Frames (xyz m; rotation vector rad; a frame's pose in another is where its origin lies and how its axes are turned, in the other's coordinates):
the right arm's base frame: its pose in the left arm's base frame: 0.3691 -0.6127 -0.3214 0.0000 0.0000 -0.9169
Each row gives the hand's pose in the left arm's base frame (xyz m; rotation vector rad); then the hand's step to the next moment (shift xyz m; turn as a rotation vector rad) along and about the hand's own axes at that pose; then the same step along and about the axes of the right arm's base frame.
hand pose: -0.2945 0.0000 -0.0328 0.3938 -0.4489 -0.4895
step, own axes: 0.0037 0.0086 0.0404 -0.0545 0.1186 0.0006
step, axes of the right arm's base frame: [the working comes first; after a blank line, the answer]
step, axes of the left arm's base frame: -0.0141 -0.0051 0.0387 -0.0009 0.1249 0.0380

-0.0045 -0.0143 0.0387 -0.0996 0.0753 0.0380
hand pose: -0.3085 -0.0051 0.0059 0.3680 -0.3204 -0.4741
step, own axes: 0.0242 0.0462 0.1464 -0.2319 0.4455 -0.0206
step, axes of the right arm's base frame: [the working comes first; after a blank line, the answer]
step, axes of the left arm's base frame: -0.0176 -0.0129 0.1539 -0.0175 0.4886 0.1167

-0.0005 -0.0218 0.1539 -0.3985 0.2833 0.1167
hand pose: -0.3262 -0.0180 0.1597 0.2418 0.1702 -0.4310
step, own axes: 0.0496 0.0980 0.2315 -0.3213 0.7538 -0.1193
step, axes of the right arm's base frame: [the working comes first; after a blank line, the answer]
step, axes of the left arm's base frame: 0.1125 0.0051 0.2301 0.0246 0.8215 0.1014

0.0644 0.0924 0.2301 -0.6371 0.5192 0.1014
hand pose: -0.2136 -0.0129 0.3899 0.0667 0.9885 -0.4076
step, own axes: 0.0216 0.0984 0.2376 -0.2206 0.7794 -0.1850
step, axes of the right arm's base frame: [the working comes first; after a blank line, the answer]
step, axes of the left arm's base frame: 0.2357 0.0278 0.1013 0.0300 0.8301 -0.0211

0.1213 0.2040 0.1013 -0.6406 0.5287 -0.0211
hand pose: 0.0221 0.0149 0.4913 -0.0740 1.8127 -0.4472
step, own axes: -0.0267 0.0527 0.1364 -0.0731 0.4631 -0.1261
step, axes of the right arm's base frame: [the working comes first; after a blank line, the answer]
step, axes of the left arm's base frame: 0.1454 0.0203 -0.0233 -0.0143 0.4813 -0.0621

0.0723 0.1278 -0.0233 -0.3907 0.2815 -0.0621
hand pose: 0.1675 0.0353 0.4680 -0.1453 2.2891 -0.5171
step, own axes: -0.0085 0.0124 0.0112 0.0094 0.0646 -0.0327
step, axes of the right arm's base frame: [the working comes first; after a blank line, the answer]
step, axes of the left arm's base frame: 0.0146 0.0099 -0.0063 -0.0265 0.0669 -0.0124

0.0010 0.0176 -0.0063 -0.0692 0.0197 -0.0124
